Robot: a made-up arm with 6 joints.
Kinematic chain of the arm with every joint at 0, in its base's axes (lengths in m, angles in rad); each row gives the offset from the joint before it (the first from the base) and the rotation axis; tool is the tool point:
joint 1: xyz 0 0 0.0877 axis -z
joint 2: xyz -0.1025 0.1 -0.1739 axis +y
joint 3: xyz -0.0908 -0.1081 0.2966 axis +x
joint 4: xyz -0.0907 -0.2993 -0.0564 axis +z
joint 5: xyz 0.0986 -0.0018 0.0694 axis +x
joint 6: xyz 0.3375 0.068 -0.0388 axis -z
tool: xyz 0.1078 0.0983 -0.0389
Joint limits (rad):
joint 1: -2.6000..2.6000
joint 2: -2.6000..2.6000
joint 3: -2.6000..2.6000
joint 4: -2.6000..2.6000
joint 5: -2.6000..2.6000
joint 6: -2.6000..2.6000
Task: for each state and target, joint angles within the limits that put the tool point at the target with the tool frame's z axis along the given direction. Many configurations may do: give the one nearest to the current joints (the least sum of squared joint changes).
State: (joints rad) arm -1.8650 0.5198 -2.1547 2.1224 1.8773 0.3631
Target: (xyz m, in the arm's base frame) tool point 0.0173 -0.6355 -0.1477 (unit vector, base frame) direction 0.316 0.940 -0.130
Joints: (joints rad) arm -1.6992 -0.2820 -2.0297 2.1415 1.7964 0.3004
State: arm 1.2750 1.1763 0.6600 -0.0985 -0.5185 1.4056
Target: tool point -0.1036 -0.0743 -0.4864 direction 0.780 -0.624 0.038
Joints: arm 0.8746 1.7523 0.5513 0.3094 -0.7801 1.1319
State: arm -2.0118 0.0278 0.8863 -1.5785 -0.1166 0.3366
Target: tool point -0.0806 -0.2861 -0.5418 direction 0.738 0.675 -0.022
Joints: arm -1.3992 0.4614 1.3864 -1.2803 -0.8470 -0.2876
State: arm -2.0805 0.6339 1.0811 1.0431 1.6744 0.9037
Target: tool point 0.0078 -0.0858 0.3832 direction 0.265 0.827 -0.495
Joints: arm -1.5600 -0.2959 1.8706 0.8183 1.0971 1.4135
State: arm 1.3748 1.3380 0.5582 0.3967 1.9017 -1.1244
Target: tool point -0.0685 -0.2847 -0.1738 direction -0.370 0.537 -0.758
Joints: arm 0.7382 0.9503 1.4986 0.2563 1.7894 -0.9769
